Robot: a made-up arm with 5 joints.
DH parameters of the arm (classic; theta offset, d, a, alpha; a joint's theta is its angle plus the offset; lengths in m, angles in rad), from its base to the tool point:
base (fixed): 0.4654 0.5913 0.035 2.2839
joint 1: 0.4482 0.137 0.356 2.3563
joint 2: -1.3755 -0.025 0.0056 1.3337
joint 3: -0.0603 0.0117 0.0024 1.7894
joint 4: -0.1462 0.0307 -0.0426 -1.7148
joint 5: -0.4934 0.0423 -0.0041 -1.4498
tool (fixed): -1.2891 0.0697 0 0
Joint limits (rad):
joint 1: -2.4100..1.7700
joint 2: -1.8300..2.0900
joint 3: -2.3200..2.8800
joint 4: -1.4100..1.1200
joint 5: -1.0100..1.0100
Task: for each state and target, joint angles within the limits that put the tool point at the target. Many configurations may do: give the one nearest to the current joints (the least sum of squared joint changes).
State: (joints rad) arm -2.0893 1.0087 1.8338 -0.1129 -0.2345
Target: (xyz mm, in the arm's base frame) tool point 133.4 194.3 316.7
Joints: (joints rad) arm -1.5867 1.2982 1.4990 -0.4925 0.1044
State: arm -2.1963 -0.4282 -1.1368 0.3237 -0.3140
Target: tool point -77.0 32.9 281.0
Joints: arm -2.3613 -0.7441 -1.3822 -0.0933 -0.1976
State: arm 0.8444 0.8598 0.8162 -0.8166 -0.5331
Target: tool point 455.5 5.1 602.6
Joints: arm -0.0527 1.2993 0.8014 -1.4015 -0.8444
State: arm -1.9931 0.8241 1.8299 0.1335 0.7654
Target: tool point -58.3 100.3 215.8
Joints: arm -2.4100 1.1839 2.1953 0.5381 0.5277
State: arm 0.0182 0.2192 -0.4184 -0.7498 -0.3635
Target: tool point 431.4 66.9 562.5
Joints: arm -0.4299 0.5820 -0.3640 -1.0225 -0.5659
